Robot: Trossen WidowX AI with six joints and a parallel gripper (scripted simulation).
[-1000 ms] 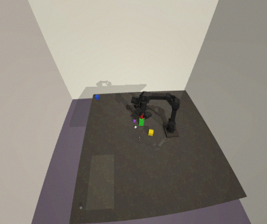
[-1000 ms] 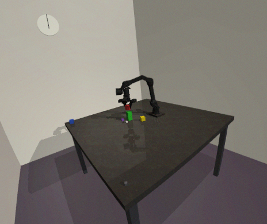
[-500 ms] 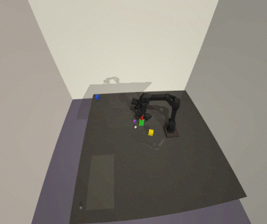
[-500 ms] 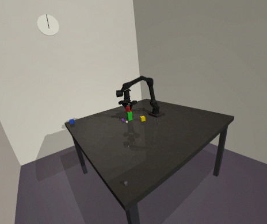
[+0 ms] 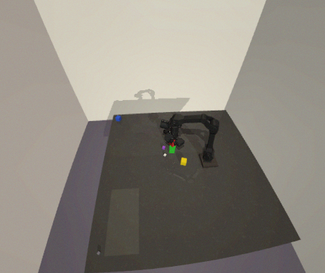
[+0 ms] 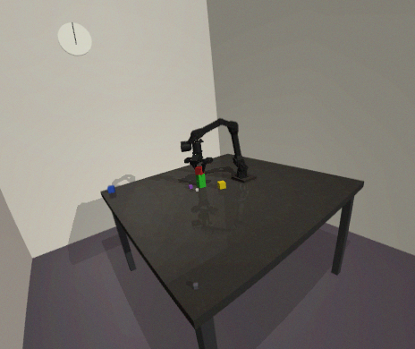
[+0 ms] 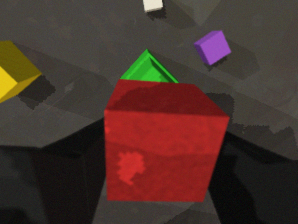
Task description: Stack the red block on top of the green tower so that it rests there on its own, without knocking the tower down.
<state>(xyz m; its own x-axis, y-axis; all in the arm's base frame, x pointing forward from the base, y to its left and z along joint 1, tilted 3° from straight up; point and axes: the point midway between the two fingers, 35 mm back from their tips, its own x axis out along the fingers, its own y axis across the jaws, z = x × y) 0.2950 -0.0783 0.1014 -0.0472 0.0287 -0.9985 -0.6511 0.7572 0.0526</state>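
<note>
My gripper tip is 10 mm below the red block. The rest, counted from my gripper tip: small purple cube 90 mm below, 70 mm ahead, 20 mm to the right; small white cube 90 mm below, 60 mm ahead, 50 mm to the left; yellow block 120 mm to the left, 90 mm behind, 80 mm below.
</note>
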